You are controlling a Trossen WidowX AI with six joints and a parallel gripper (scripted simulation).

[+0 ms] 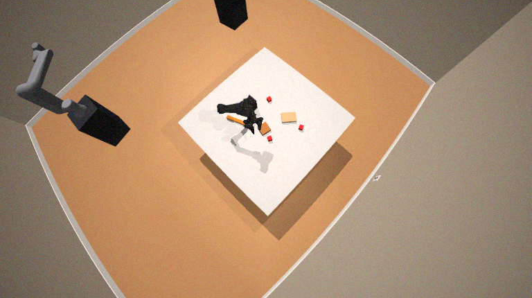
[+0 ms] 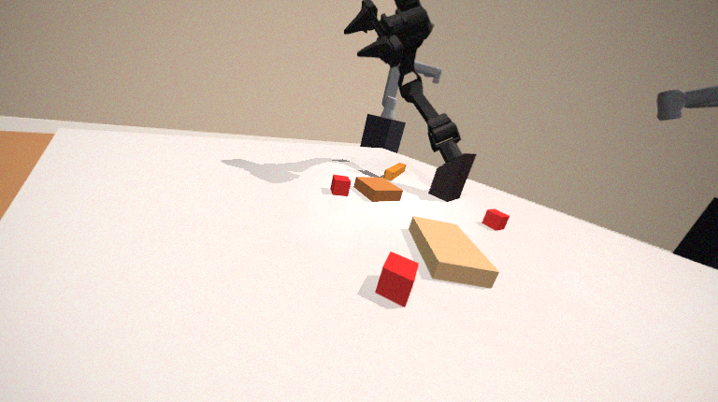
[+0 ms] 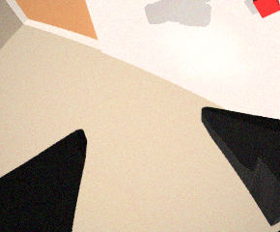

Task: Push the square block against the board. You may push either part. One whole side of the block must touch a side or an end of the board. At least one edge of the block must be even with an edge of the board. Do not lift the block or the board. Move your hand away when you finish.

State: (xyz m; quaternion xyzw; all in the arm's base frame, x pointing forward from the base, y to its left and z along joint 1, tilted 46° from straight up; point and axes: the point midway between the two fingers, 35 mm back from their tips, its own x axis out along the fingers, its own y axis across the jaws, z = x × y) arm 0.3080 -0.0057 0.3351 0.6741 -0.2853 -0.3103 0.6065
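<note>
Right now my gripper tip is 35 cm above the orange square block, 15 cm to the right of it and 6 cm past it. From my gripper tip the other things lie so: tan board (39 cm to the left, 35 cm below, 6 cm ahead); then orange strip (35 cm below, 33 cm behind, 5 cm to the left).
</note>
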